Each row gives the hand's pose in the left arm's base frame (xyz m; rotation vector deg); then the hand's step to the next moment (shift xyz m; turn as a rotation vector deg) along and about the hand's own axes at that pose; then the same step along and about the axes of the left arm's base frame.
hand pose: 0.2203 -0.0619 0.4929 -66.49 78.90 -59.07
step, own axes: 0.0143 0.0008 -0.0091 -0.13 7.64 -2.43
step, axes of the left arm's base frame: -0.0094 -0.0140 -0.0021 -3.29 1.43 -7.17
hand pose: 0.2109 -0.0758 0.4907 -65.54 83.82 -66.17
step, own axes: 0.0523 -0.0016 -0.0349 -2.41 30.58 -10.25
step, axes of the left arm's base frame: -0.0417 -0.0471 0.0006 -13.41 7.63 -28.42
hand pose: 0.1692 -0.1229 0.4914 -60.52 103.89 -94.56
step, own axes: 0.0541 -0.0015 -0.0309 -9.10 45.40 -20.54
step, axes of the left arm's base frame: -0.0557 -0.0237 0.0150 -20.74 18.95 -42.15
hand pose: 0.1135 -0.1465 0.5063 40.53 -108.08 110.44
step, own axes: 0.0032 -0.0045 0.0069 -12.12 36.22 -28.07
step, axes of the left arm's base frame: 0.0007 -0.0069 0.0054 -13.83 27.19 -36.28
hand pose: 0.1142 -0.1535 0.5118 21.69 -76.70 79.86
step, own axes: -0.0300 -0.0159 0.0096 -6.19 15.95 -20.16
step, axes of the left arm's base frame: 0.0192 -0.0263 -0.0137 -2.39 18.16 -19.07
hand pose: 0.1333 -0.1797 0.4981 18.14 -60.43 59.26
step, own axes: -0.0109 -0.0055 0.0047 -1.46 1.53 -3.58
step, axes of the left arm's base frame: 0.0008 -0.0119 -0.0054 0.61 2.35 -3.37
